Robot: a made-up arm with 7 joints. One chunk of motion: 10 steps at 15 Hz.
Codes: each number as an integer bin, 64 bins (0 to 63) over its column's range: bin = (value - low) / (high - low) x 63, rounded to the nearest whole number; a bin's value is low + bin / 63 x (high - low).
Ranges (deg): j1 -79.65..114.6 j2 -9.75..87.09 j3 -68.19..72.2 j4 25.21..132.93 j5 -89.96..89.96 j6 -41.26..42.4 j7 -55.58..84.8
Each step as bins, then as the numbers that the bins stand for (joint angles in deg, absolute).
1 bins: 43 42 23 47 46 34 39
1 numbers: 52.93 54.81 -16.94 105.57 41.41 3.89 31.32
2 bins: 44 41 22 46 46 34 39
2 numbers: 56.02 53.27 -19.16 103.86 41.41 3.89 31.32
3 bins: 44 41 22 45 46 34 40
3 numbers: 56.02 53.27 -19.16 102.15 41.41 3.89 33.55
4 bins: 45 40 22 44 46 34 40
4 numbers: 59.10 51.74 -19.16 100.44 41.41 3.89 33.55
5 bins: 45 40 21 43 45 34 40
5 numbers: 59.10 51.74 -21.39 98.73 38.55 3.89 33.55
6 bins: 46 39 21 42 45 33 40
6 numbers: 62.18 50.20 -21.39 97.02 38.55 2.56 33.55
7 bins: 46 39 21 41 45 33 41
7 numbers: 62.18 50.20 -21.39 95.31 38.55 2.56 35.78
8 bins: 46 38 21 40 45 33 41
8 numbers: 62.18 48.66 -21.39 93.60 38.55 2.56 35.78
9 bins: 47 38 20 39 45 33 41
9 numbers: 65.27 48.66 -23.62 91.89 38.55 2.56 35.78
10 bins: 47 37 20 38 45 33 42
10 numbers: 65.27 47.12 -23.62 90.18 38.55 2.56 38.01
